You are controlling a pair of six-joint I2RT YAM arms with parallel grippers.
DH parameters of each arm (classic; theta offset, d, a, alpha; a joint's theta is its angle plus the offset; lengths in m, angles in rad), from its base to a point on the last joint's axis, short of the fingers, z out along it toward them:
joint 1: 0 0.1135 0.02 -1.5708
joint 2: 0 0 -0.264 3.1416
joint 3: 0.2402 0 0.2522 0
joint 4: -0.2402 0 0.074 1.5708
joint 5: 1.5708 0 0 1.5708
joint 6: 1.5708 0.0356 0 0
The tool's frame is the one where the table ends.
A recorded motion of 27 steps. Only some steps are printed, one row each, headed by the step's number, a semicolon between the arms.
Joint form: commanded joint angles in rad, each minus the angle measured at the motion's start. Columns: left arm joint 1, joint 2, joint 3, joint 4, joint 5, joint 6; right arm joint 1, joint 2, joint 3, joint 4, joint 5, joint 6.
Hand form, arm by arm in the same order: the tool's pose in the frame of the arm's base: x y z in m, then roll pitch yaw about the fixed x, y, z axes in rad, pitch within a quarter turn. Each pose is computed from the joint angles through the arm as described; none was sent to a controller.
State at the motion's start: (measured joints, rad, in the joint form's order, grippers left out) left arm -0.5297 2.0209 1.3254 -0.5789 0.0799 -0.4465; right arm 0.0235 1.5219 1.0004 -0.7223 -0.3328 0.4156
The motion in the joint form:
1: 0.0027 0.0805 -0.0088 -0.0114 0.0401 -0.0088; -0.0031 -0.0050 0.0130 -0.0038 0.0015 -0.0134
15: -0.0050 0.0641 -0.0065 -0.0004 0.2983 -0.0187; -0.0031 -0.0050 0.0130 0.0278 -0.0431 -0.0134
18: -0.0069 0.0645 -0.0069 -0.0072 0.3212 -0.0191; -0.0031 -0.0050 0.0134 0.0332 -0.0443 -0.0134
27: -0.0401 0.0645 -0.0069 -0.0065 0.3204 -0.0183; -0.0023 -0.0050 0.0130 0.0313 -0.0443 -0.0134
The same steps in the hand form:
1: 0.3354 -0.2001 0.1033 -2.9479 0.1233 3.0701; 0.2850 0.0174 0.2100 2.7076 0.1891 2.7756
15: 0.3305 -0.2110 0.1124 -2.7057 0.0383 3.0372; 0.2880 0.0189 0.2117 2.6560 0.2027 2.7811
18: 0.3290 -0.2118 0.1123 -2.6885 0.0219 3.0312; 0.2886 0.0190 0.2121 2.6527 0.2077 2.7809
27: 0.3218 -0.2227 0.1123 -2.6889 0.0232 2.9974; 0.2883 0.0192 0.2119 2.6536 0.2055 2.7819

